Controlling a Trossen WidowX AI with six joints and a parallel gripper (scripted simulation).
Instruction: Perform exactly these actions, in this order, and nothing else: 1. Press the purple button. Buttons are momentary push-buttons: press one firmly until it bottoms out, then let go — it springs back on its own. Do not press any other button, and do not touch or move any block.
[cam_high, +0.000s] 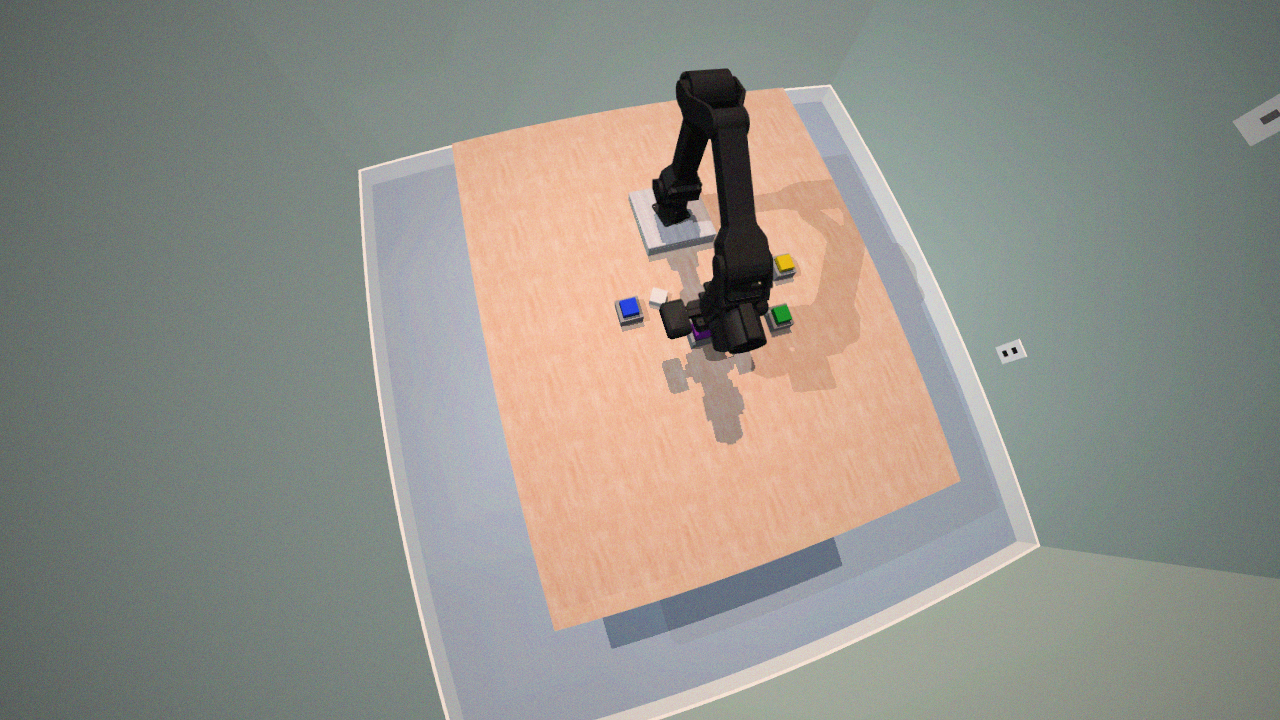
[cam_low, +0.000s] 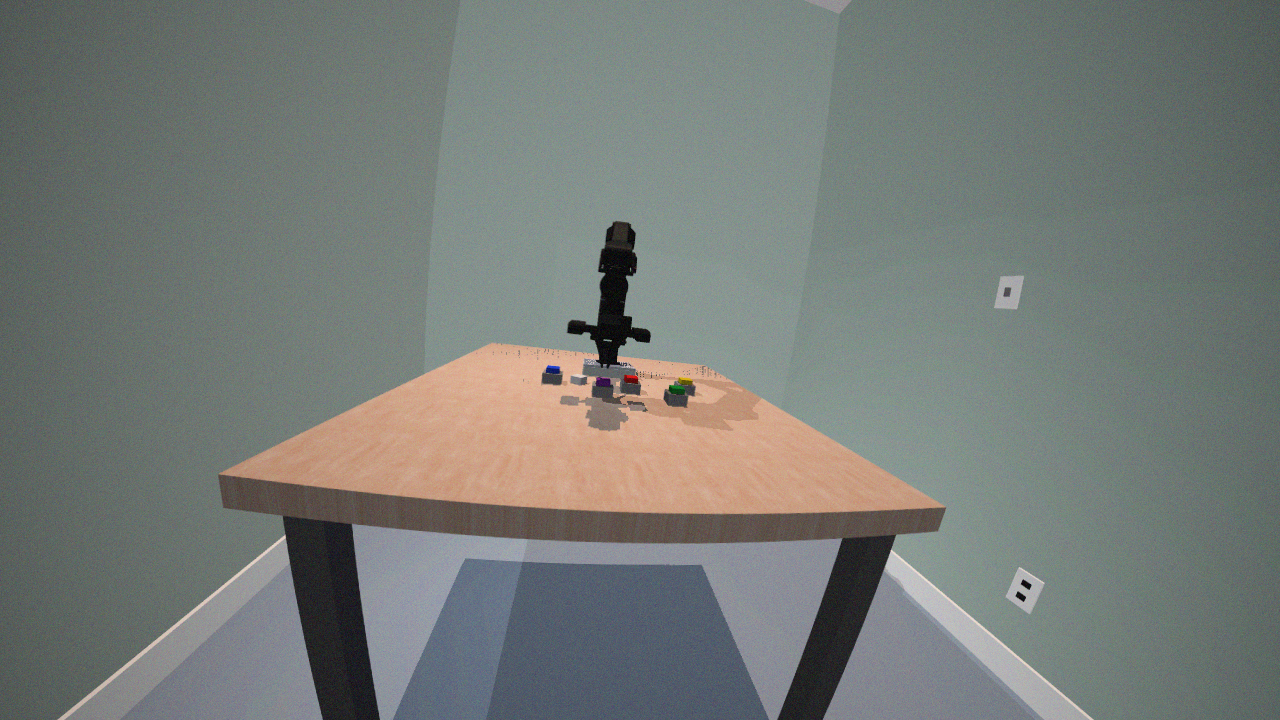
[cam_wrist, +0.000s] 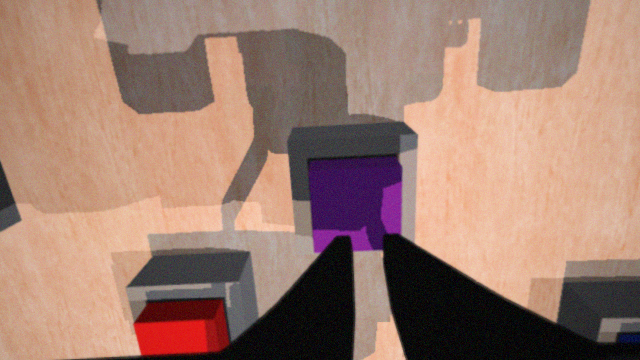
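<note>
My gripper tip is 30 mm above the purple button. Round my gripper tip: blue button: 110 mm to the right, 110 mm behind, 30 mm below; red button: 80 mm to the left, 40 mm behind, 30 mm below; small white block: 110 mm behind, 60 mm below, 40 mm to the right.
</note>
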